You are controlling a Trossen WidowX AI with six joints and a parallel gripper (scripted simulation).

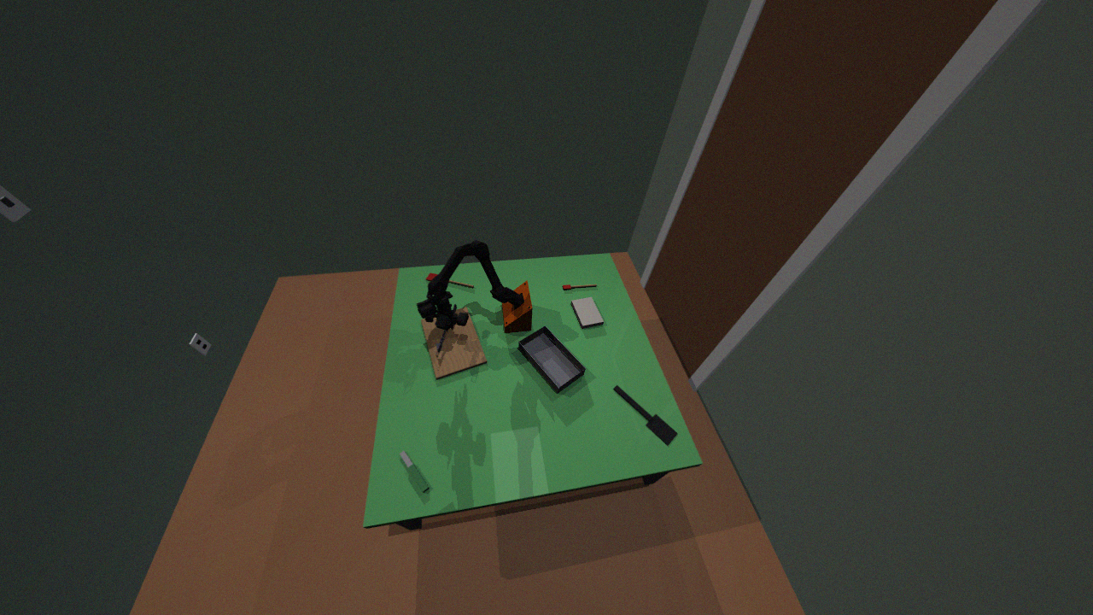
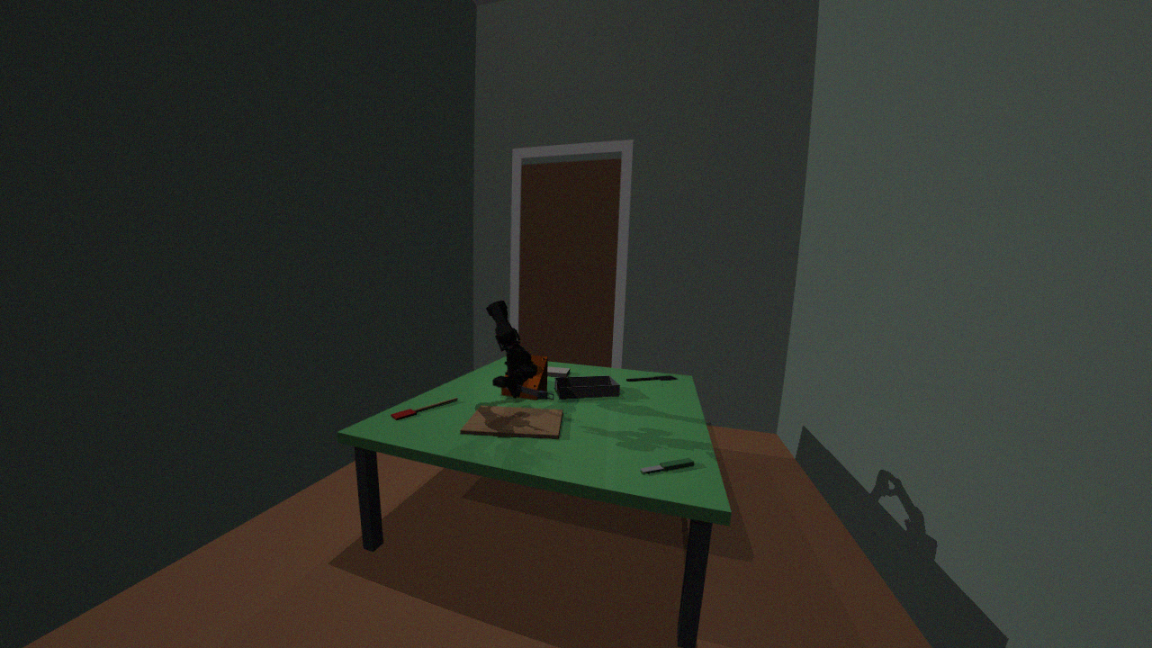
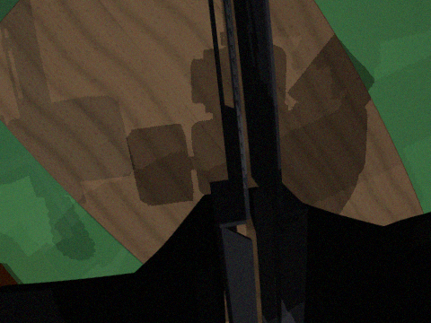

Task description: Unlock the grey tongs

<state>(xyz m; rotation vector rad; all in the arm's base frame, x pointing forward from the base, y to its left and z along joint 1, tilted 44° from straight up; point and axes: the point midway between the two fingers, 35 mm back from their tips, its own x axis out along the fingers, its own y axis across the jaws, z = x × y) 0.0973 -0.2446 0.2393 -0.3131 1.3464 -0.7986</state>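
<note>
Right now the wooden board is 10 cm below my gripper tip. Also, from my gripper tip: green-handled tool: 57 cm ahead, 18 cm to the right, 10 cm below; then yellow piece: 8 cm ahead, 4 cm above, 3 cm to the right; then roasting tin: 45 cm to the left, 19 cm ahead, 7 cm below.
</note>
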